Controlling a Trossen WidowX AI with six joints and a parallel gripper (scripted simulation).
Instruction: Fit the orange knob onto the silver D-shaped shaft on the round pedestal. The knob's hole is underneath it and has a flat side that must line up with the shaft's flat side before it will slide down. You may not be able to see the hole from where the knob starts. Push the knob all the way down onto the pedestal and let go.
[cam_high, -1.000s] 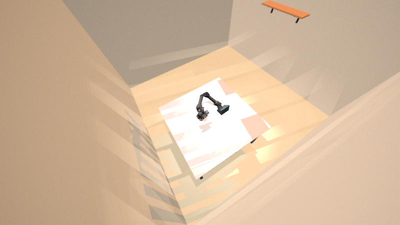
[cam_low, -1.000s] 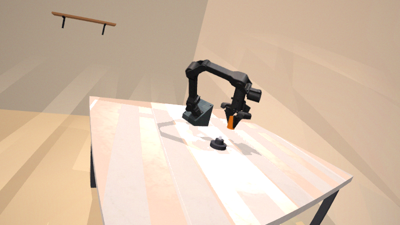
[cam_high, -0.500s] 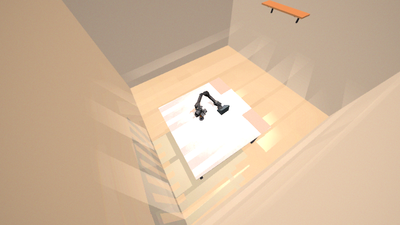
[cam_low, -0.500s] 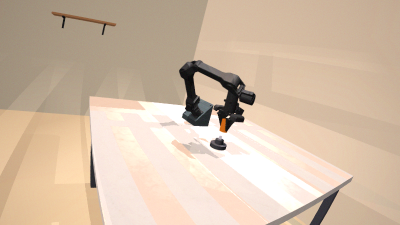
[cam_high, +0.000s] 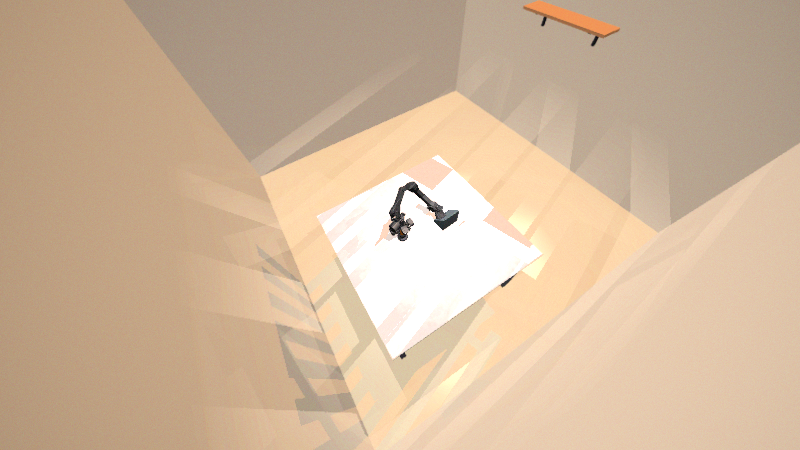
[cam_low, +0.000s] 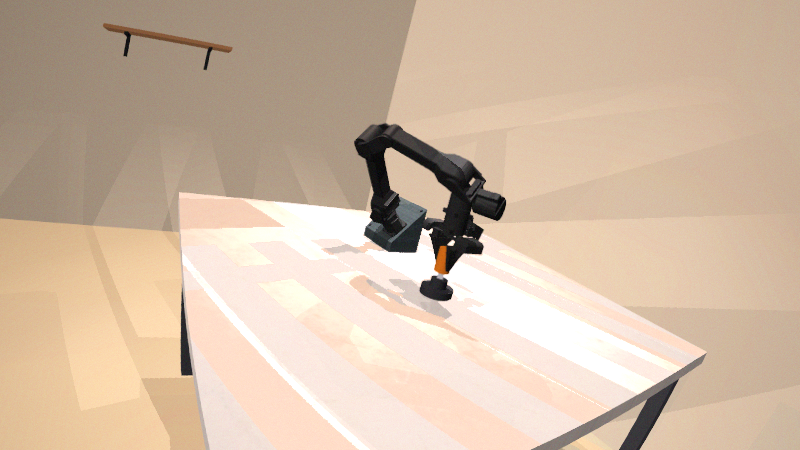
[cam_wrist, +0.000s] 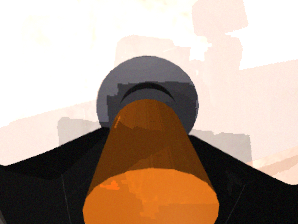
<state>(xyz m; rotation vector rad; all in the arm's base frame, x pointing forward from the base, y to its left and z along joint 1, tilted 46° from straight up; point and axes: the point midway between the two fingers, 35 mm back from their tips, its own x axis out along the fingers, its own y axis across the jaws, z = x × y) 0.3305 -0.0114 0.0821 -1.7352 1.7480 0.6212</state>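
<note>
Now: gripper tip 30 mm below the orange knob. From my gripper tip the other things lie so: round pedestal: 40 mm below.
</note>
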